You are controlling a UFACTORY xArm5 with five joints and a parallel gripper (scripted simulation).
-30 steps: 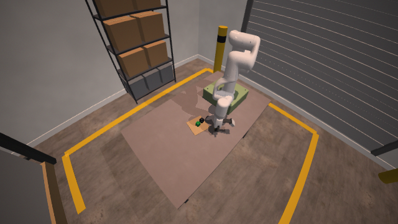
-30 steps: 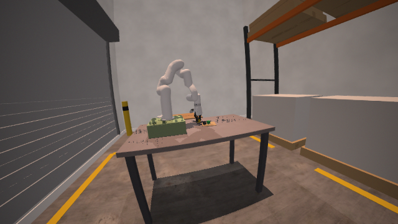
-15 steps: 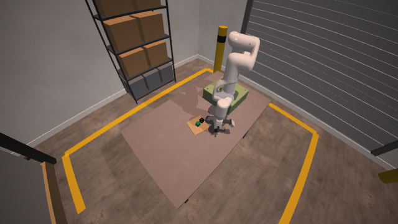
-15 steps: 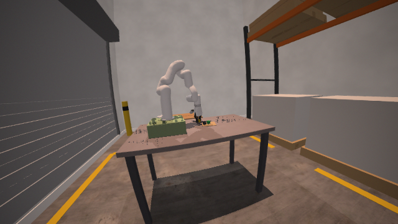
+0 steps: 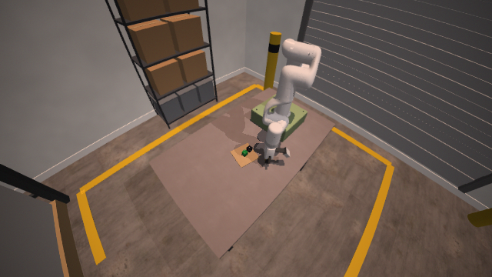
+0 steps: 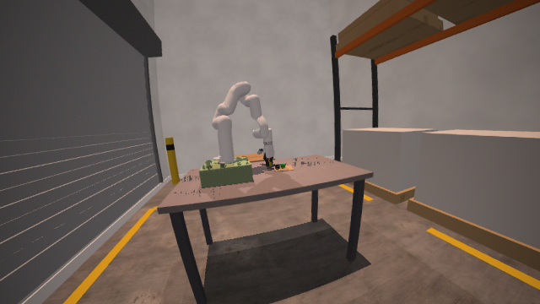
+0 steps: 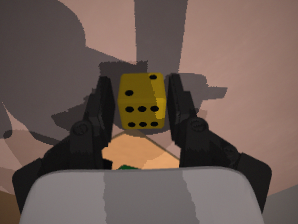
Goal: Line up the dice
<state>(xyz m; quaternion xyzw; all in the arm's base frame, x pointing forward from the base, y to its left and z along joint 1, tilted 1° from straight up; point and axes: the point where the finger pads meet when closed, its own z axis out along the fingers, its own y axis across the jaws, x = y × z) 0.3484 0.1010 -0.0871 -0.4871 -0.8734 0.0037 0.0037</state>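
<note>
Now: the yellow die 10 mm below my hand. Round my hand: green die: 60 mm ahead, 140 mm to the right; orange mat: 60 mm ahead, 140 mm to the right, 20 mm below; black die: 10 mm ahead, 130 mm to the right.
</note>
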